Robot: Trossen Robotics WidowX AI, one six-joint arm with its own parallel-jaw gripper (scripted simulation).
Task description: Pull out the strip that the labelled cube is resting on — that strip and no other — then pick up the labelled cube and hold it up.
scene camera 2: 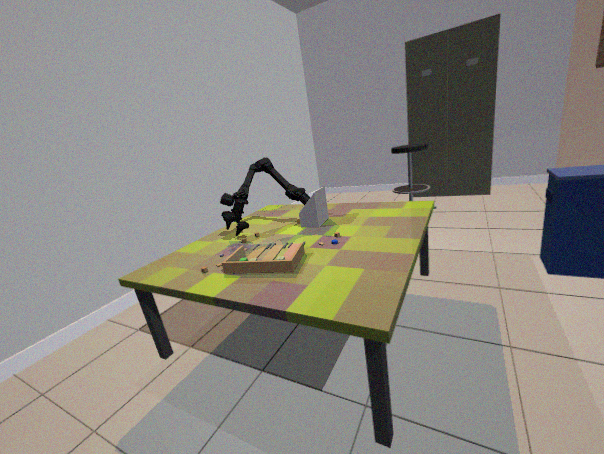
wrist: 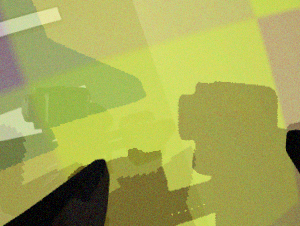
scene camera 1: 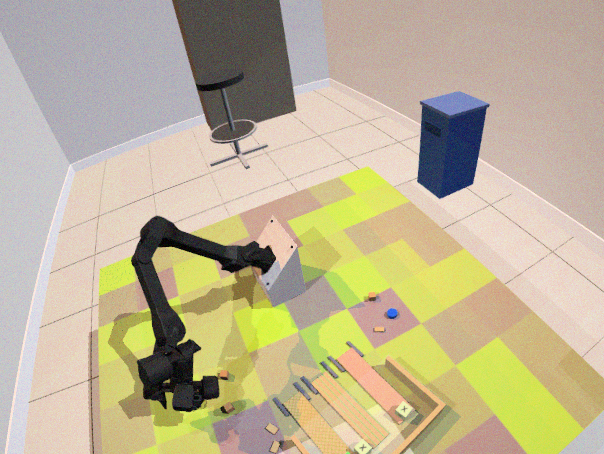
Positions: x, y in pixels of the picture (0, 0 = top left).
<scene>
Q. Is my gripper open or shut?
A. Open.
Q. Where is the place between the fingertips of my gripper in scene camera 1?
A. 181, 407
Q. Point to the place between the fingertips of my gripper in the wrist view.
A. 198, 155
</scene>
